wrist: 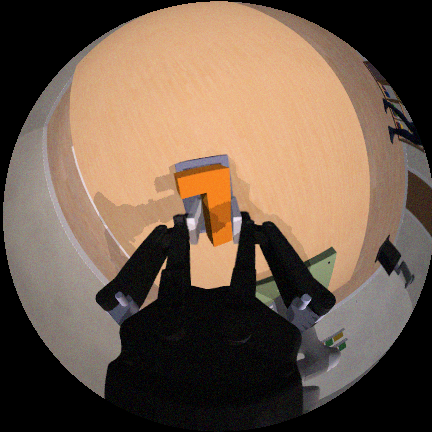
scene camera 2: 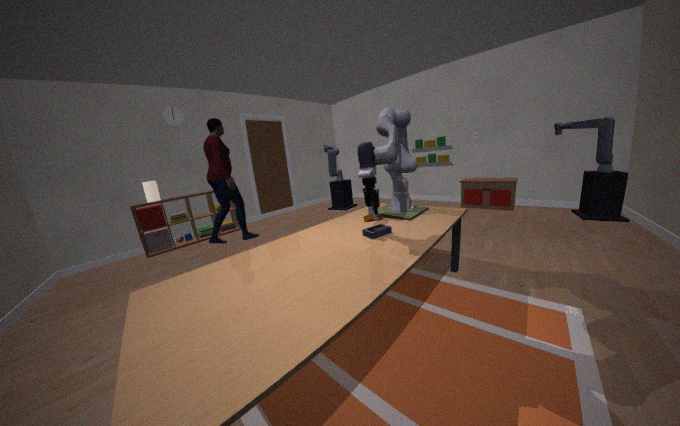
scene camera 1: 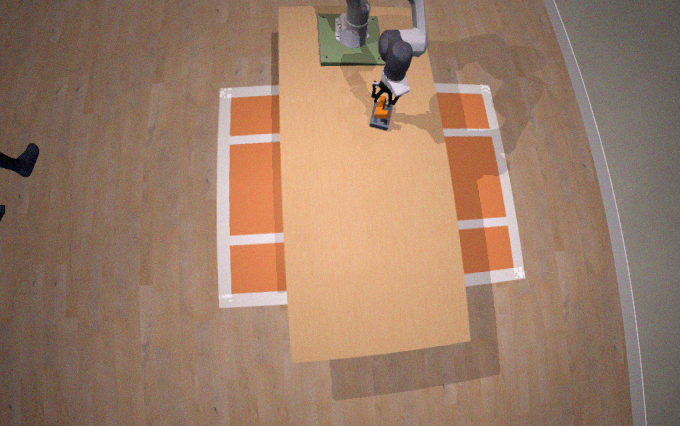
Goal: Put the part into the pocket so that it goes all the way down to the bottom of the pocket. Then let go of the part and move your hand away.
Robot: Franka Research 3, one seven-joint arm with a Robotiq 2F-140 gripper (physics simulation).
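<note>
The part (scene camera 1: 382, 113) (scene camera 2: 368, 218) (wrist: 217, 185) is an orange L-shaped piece. My gripper (scene camera 1: 384, 100) (scene camera 2: 373, 215) (wrist: 215, 206) is shut on its long leg. The short leg points left at the far end in the wrist view. The grey-blue block with the pocket (scene camera 1: 379, 126) (scene camera 2: 375, 232) (wrist: 201, 162) sits on the table. The part is held above the block, with a gap between them in scene camera 2. In the wrist view the part covers most of the pocket, and the block's far rim shows beyond it.
The block stands on the long wooden table (scene camera 1: 371, 225) (scene camera 2: 281, 280), near the green base plate (scene camera 1: 346, 55) (scene camera 2: 416, 212) (wrist: 320, 270) of the arm. A person (scene camera 2: 218, 165) is beside a low shelf unit, away from the table. Other robot arms stand on black pedestals further back.
</note>
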